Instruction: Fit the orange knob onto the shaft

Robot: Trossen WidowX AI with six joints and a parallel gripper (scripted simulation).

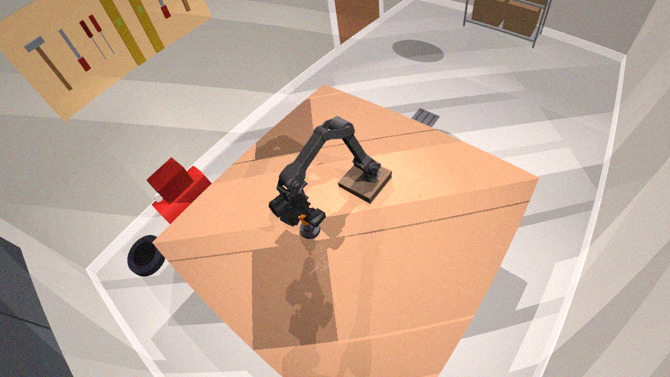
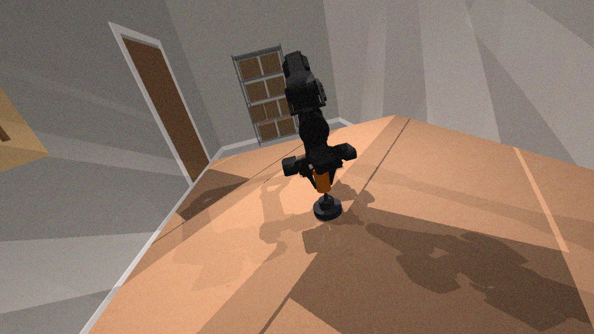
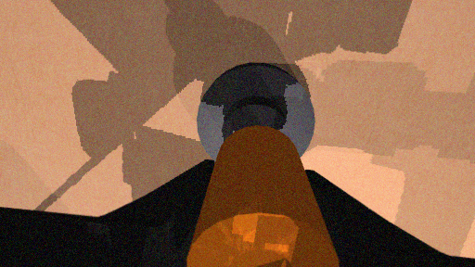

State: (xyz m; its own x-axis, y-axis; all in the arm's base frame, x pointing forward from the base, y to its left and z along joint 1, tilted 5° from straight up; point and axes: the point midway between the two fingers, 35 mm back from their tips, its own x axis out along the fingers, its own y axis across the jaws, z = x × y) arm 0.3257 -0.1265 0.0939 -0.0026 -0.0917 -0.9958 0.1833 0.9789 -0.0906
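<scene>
Right now my gripper tip is 6 cm above the dark round pedestal. Round my gripper tip: orange knob: 2 cm above.
</scene>
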